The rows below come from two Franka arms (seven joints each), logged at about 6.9 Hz.
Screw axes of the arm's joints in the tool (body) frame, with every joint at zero. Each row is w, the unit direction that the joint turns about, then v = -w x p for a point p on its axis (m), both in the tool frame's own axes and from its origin. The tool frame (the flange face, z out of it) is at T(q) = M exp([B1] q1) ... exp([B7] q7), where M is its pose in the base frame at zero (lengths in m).
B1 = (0, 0, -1, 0.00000, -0.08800, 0.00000)
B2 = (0, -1, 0, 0.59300, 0.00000, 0.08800)
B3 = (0, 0, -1, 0.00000, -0.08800, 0.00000)
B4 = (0, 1, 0, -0.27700, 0.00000, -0.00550)
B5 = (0, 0, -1, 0.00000, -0.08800, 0.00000)
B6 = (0, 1, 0, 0.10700, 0.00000, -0.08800)
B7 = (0, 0, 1, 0.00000, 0.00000, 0.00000)
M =
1 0 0 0.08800
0 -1 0 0.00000
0 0 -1 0.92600
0 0 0 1
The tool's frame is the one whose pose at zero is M.
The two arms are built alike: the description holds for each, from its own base.
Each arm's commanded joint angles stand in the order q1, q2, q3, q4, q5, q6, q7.
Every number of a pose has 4 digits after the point.
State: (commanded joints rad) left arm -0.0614 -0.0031 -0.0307 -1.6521 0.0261 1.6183 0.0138; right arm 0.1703 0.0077 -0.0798 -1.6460 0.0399 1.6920 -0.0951
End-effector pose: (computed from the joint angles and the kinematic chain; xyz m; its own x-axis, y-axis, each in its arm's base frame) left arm 0.5534 -0.0484 0.5919 0.9938 -0.1069 -0.0311 -0.1077 -0.9939 -0.0257; right arm 0.5638 0.0552 0.5953 0.9828 0.1797 0.0418 0.1812 -0.9828 -0.0353
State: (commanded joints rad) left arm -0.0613 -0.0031 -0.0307 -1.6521 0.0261 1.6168 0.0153; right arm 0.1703 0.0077 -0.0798 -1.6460 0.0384 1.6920 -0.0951
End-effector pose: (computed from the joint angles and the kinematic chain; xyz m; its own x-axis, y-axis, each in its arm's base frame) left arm 0.5532 -0.0484 0.5918 0.9936 -0.1082 -0.0326 -0.1091 -0.9937 -0.0256; right arm 0.5638 0.0550 0.5953 0.9828 0.1799 0.0416 0.1813 -0.9828 -0.0338
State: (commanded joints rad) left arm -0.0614 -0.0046 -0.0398 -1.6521 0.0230 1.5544 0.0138; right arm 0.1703 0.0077 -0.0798 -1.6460 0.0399 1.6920 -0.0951
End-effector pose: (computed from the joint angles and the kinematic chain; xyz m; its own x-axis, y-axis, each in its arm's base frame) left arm 0.5454 -0.0529 0.5875 0.9891 -0.1139 -0.0933 -0.1164 -0.9930 -0.0218; right arm 0.5638 0.0552 0.5953 0.9828 0.1797 0.0418 0.1812 -0.9828 -0.0353
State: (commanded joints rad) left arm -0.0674 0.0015 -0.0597 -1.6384 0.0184 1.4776 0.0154; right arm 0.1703 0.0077 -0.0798 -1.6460 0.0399 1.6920 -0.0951
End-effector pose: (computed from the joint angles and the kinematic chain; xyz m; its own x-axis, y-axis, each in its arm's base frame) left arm 0.5372 -0.0665 0.5849 0.9770 -0.1387 -0.1618 -0.1431 -0.9896 -0.0158; right arm 0.5638 0.0552 0.5953 0.9828 0.1797 0.0418 0.1812 -0.9828 -0.0353
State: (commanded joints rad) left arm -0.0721 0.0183 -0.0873 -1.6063 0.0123 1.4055 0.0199; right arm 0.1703 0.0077 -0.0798 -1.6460 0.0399 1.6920 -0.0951
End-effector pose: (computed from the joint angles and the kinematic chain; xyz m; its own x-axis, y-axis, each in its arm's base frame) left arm 0.5322 -0.0837 0.5856 0.9606 -0.1729 -0.2174 -0.1785 -0.9839 -0.0064; right arm 0.5638 0.0552 0.5953 0.9828 0.1797 0.0418 0.1812 -0.9828 -0.0353
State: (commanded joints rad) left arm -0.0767 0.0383 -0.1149 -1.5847 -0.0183 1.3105 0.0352; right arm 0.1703 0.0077 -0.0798 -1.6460 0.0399 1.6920 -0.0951
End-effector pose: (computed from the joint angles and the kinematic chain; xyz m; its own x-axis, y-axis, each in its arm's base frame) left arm 0.5231 -0.1027 0.5793 0.9259 -0.2215 -0.3061 -0.2221 -0.9745 0.0335; right arm 0.5638 0.0552 0.5953 0.9828 0.1797 0.0418 0.1812 -0.9828 -0.0353
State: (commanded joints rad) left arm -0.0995 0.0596 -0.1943 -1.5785 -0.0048 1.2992 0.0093; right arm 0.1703 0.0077 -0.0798 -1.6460 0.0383 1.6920 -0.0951
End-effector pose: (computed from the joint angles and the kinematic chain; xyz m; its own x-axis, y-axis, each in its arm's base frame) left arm 0.5147 -0.1533 0.5704 0.8990 -0.2867 -0.3312 -0.2973 -0.9546 0.0194; right arm 0.5638 0.0550 0.5953 0.9828 0.1799 0.0416 0.1813 -0.9828 -0.0337
